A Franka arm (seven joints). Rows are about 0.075 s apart.
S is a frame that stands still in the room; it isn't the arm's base.
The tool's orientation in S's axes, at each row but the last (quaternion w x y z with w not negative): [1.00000 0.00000 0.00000 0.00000]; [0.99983 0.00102 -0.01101 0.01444]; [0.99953 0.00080 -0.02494 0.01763]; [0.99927 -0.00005 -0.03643 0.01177]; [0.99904 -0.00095 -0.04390 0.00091]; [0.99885 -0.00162 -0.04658 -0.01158]
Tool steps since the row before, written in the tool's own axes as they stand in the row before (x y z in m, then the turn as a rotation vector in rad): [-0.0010 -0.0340 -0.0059 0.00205 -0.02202 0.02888]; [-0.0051 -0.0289 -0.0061 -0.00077 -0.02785 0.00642]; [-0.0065 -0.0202 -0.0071 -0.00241 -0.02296 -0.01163]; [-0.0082 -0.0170 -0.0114 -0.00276 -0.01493 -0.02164]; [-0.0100 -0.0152 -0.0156 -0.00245 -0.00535 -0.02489]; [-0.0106 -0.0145 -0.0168 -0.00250 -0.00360 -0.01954]
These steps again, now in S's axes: [-0.0010 -0.0340 -0.0059 0.00205 -0.02202 0.02888]; [-0.0041 -0.0290 -0.0063 -0.00011 -0.02788 0.00635]; [-0.0054 -0.0204 -0.0074 -0.00102 -0.02300 -0.01175]; [-0.0069 -0.0172 -0.0120 -0.00083 -0.01497 -0.02177]; [-0.0086 -0.0152 -0.0164 -0.00025 -0.00540 -0.02500]; [-0.0093 -0.0143 -0.0177 -0.00075 -0.00363 -0.01968]
